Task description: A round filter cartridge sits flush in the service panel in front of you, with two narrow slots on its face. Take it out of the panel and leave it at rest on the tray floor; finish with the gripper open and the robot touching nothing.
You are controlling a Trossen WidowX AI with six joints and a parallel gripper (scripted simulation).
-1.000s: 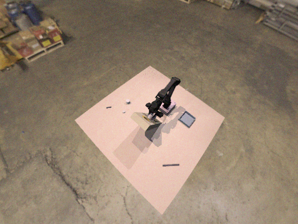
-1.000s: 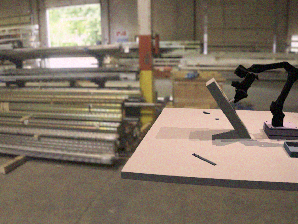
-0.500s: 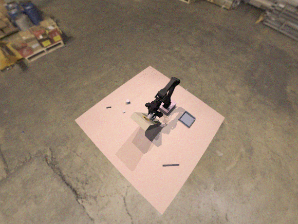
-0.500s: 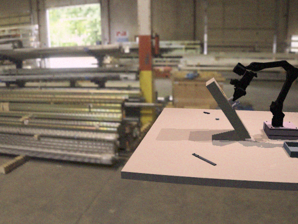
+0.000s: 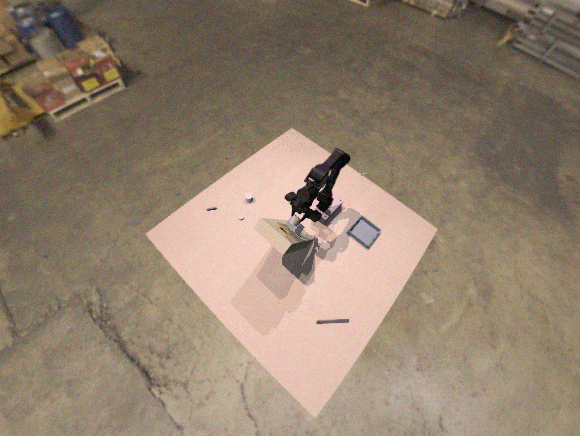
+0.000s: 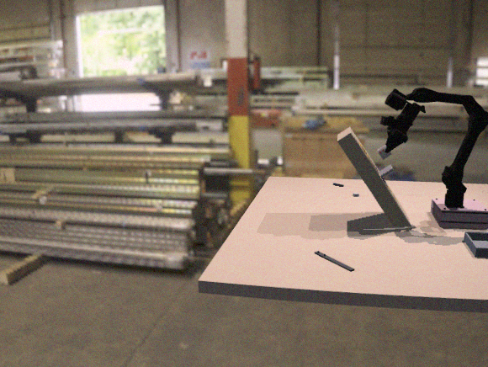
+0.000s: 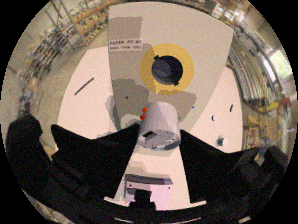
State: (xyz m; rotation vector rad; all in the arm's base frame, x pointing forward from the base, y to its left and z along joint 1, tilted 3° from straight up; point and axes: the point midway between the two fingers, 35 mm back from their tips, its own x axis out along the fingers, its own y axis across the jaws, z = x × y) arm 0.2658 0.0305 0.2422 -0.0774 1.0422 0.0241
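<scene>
Right now my gripper tip is 370 mm past the blue-grey tray, 260 mm to the right of it and 260 mm above it. The rest, counted from my gripper tip: round grey filter cartridge right at my gripper tip; then short dark piece 490 mm to the right, 270 mm below, 210 mm ahead.
</scene>
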